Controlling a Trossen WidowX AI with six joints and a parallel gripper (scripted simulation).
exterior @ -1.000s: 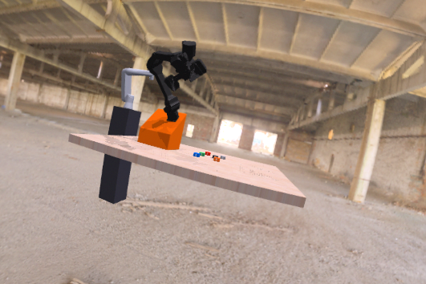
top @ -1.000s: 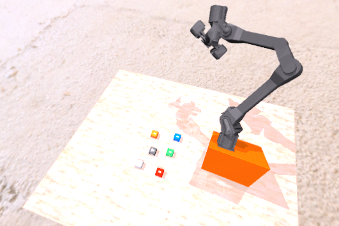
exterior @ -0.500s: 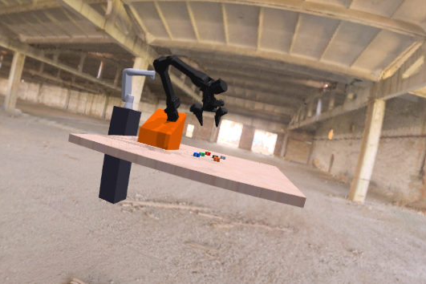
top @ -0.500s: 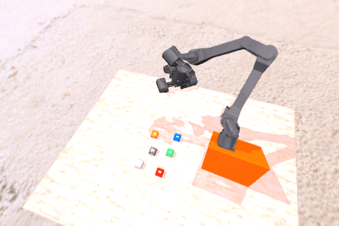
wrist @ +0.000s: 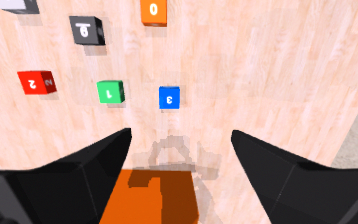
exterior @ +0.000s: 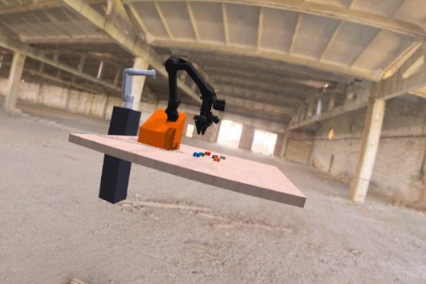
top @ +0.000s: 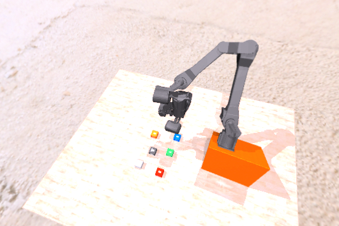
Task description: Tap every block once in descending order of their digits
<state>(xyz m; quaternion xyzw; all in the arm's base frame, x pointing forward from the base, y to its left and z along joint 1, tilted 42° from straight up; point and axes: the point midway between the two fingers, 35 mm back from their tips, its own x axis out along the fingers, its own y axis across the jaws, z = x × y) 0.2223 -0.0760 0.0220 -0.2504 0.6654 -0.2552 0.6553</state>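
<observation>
The dark grey block is 12 cm to the left of my gripper tip, 12 cm below it and 9 cm ahead of it. Also, from my gripper tip: blue block (12 cm below, 1 cm to the left); then green block (12 cm below, 10 cm to the left); then orange block (12 cm below, 12 cm ahead, 3 cm to the left).
</observation>
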